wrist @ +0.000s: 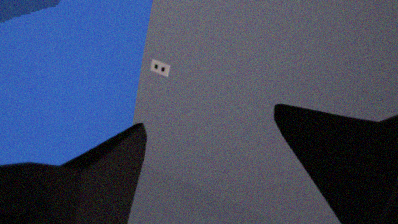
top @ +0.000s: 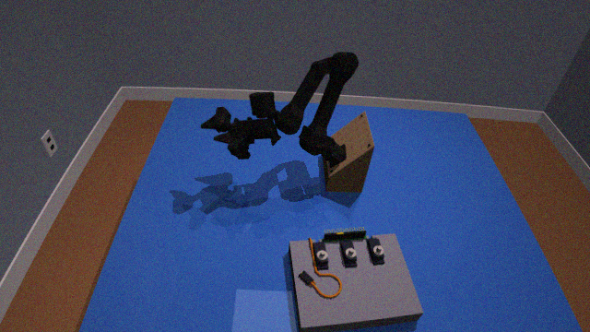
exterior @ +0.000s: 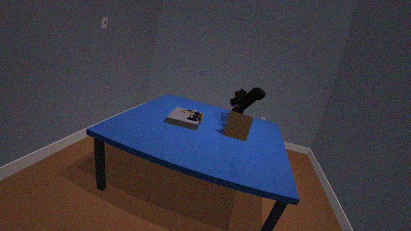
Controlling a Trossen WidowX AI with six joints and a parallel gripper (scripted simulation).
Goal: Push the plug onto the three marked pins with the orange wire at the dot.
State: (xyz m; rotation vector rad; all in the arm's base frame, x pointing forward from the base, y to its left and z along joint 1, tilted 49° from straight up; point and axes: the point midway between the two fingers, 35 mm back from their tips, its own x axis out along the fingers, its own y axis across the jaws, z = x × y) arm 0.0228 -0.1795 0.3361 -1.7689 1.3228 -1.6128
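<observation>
Now: gripper tip 40 cm to the right of the yellow band, 26 cm short of it and 10 cm above it. From my gripper tip the other things lie so: grey holder: 44 cm to the left, 41 cm ahead, 15 cm below; pin strip: 42 cm to the left, 26 cm ahead, 11 cm below.
</observation>
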